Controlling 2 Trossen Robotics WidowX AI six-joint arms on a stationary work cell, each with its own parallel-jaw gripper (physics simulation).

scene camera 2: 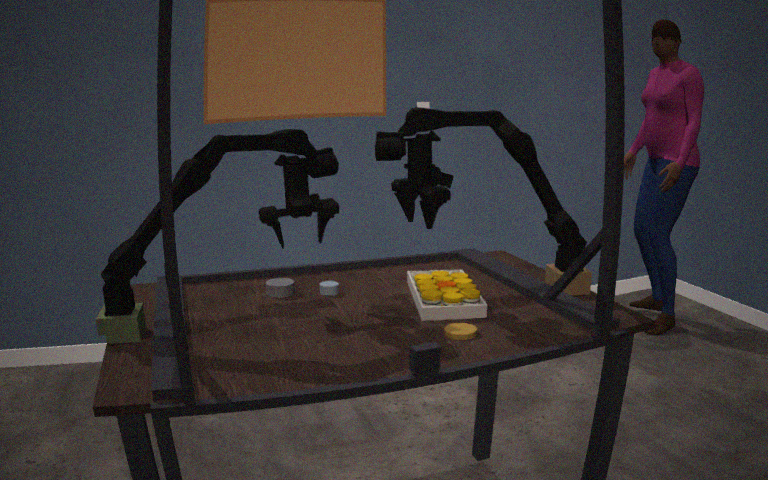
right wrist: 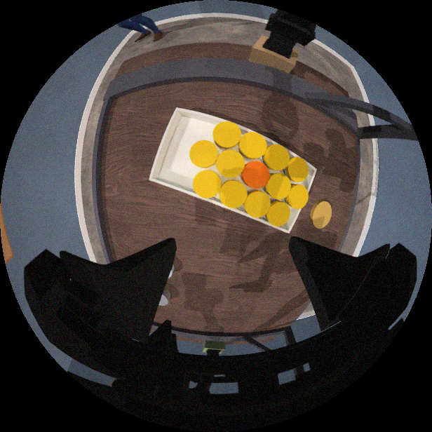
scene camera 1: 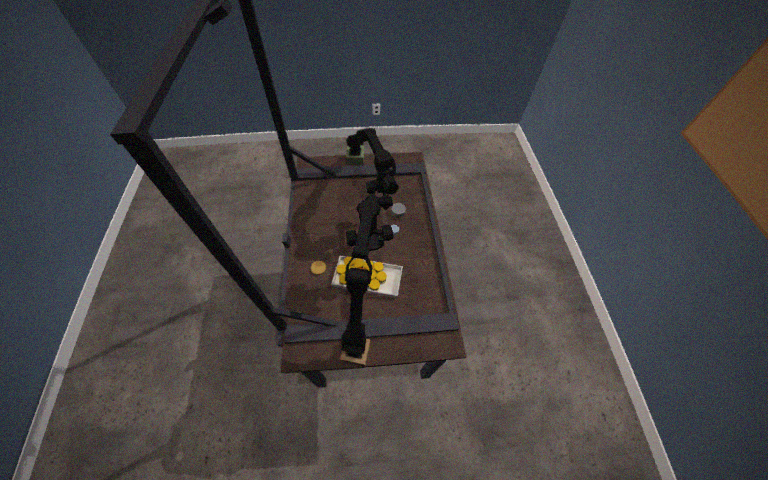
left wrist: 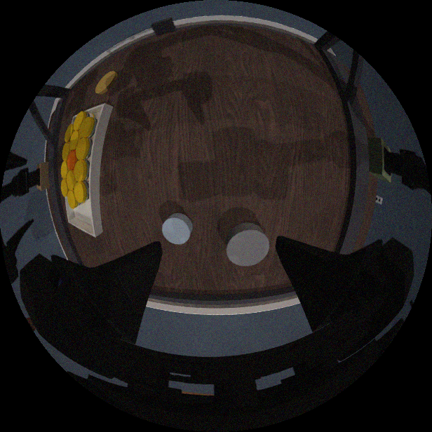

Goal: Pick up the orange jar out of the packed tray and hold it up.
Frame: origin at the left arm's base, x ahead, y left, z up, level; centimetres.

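Where they show: left gripper, fingertip midpoint: (scene camera 2: pixel 301 245); right gripper, fingertip midpoint: (scene camera 2: pixel 419 225); left arm's base, origin of the base link: (scene camera 2: pixel 119 310) (scene camera 1: pixel 355 151); right arm's base, origin of the base link: (scene camera 1: pixel 355 349).
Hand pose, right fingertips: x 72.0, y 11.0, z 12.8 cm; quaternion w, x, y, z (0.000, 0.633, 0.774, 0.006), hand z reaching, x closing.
Note:
Things, the pixels of their centre, and the offset from my right fingertips.
- orange jar, body centre: (scene camera 2: pixel 446 292) dy -3.8, dx +5.6, dz -16.0 cm
- white tray, body centre: (scene camera 2: pixel 443 298) (scene camera 1: pixel 367 277) dy -1.0, dx +6.1, dz -18.5 cm
- grey round block, body centre: (scene camera 2: pixel 280 287) (scene camera 1: pixel 398 210) dy +13.8, dx -32.7, dz -17.1 cm
- tan disc, body centre: (scene camera 2: pixel 460 331) (scene camera 1: pixel 318 267) dy -24.4, dx +1.7, dz -18.0 cm
The orange jar (scene camera 2: pixel 446 284) (left wrist: pixel 72 160) (right wrist: pixel 255 174) stands in the white tray (scene camera 1: pixel 390 281) (scene camera 2: pixel 453 311) (left wrist: pixel 100 170) (right wrist: pixel 187 145), closely surrounded by several yellow-lidded jars (scene camera 1: pixel 378 266) (scene camera 2: pixel 431 295) (left wrist: pixel 82 148) (right wrist: pixel 230 163). In scene camera 1 the right arm hides the orange jar. My right gripper (scene camera 1: pixel 369 234) (scene camera 2: pixel 421 224) (right wrist: pixel 235 244) is open and empty, pointing down, high above the table and to one side of the tray. My left gripper (scene camera 1: pixel 378 194) (scene camera 2: pixel 301 244) (left wrist: pixel 219 245) is open and empty, high above the table, away from the tray.
A grey round block (scene camera 1: pixel 398 209) (scene camera 2: pixel 280 287) (left wrist: pixel 248 247) and a smaller pale blue one (scene camera 1: pixel 394 228) (scene camera 2: pixel 329 288) (left wrist: pixel 177 229) stand near the left gripper's side. A tan disc (scene camera 1: pixel 318 267) (scene camera 2: pixel 461 331) (left wrist: pixel 106 82) (right wrist: pixel 321 214) lies near the tray's packed end. Dark frame posts (scene camera 2: pixel 611 169) rise at the table's edge.

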